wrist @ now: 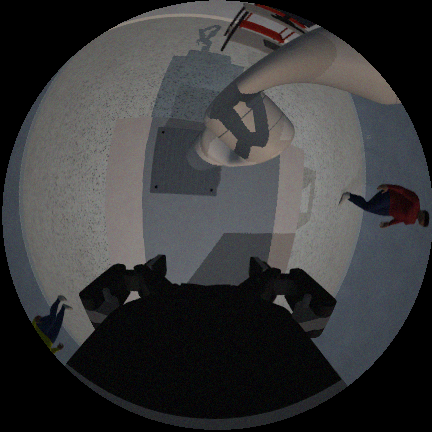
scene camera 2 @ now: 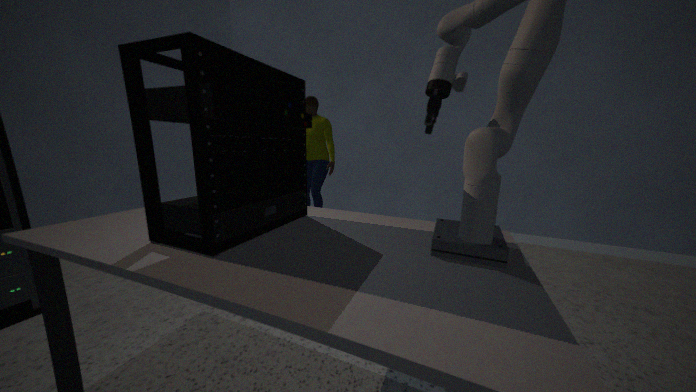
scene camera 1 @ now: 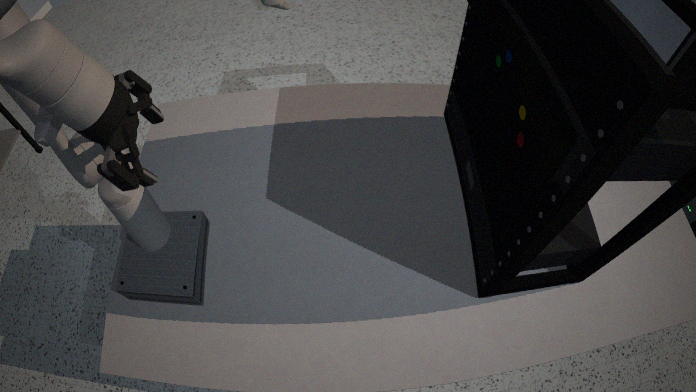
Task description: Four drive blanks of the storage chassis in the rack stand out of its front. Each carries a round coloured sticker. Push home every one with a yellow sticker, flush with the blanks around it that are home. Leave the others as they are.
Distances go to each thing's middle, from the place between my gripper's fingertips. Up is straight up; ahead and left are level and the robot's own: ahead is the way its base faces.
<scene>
Right now the black rack (scene camera 1: 593, 97) is 62 cm ahead of my hand, 25 cm to the left of it and 9 cm below it.
</scene>
